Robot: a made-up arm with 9 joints. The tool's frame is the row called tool.
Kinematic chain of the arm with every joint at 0, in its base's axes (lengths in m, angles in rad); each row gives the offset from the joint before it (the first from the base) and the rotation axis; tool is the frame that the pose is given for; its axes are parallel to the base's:
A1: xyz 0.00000 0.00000 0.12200 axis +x
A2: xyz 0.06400 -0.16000 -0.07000 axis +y
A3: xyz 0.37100 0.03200 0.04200 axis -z
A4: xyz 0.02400 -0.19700 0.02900 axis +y
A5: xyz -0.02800 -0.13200 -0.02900 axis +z
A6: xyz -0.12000 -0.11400 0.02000 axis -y
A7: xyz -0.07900 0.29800 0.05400 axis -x
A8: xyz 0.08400 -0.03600 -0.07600 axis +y
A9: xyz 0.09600 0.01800 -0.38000 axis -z
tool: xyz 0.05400 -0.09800 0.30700
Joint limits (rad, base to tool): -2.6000..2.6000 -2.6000..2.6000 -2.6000..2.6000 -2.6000..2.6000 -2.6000..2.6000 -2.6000..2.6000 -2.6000..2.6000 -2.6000..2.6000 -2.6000..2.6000
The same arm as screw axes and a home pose.
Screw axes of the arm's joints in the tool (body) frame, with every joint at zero. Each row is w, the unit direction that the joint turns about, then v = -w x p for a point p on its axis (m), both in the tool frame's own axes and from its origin. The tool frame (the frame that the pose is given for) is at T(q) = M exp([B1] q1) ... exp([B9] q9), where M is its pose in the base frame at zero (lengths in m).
B1: w 1 0 0 v 0.0000 0.1030 -0.3890
B2: w 0 1 0 v -0.0330 0.0000 -0.4020
B3: w 0 0 -1 v -0.2610 -0.0310 0.0000
B4: w 0 1 0 v -0.1040 0.0000 -0.0070
B5: w 0 0 1 v -0.0680 0.0350 0.0000
B6: w 0 -1 0 v 0.0950 0.0000 0.1550
B7: w -1 0 0 v 0.0000 -0.1490 0.1160
B8: w 0 1 0 v -0.0730 0.0000 -0.1500
B9: w 0 0 -1 v -0.0980 -0.0540 0.0000
M: xyz 0.4660 -0.3890 0.0190 (m) rpy 0.00 0.00 0.00 (deg, as in URDF)
Joint limits (deg, base to tool): -148.97..148.97 -148.97..148.97 -148.97..148.97 -148.97..148.97 -148.97..148.97 -148.97..148.97 -148.97..148.97 -148.97..148.97 -148.97..148.97

